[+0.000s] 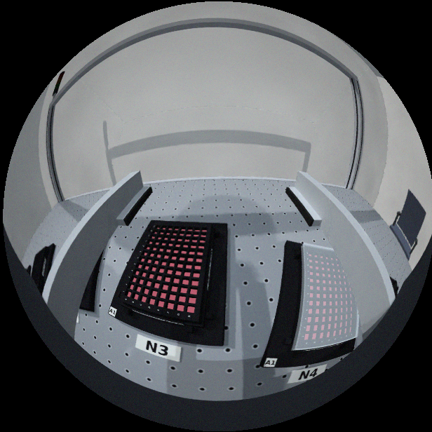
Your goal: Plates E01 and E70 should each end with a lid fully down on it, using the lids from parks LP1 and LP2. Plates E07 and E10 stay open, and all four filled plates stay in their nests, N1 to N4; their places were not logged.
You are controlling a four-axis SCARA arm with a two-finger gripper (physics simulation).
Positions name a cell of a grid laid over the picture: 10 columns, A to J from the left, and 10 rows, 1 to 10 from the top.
Scene:
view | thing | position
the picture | my gripper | F5
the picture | clear lid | H8
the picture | nest N3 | E8
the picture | nest N4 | G8

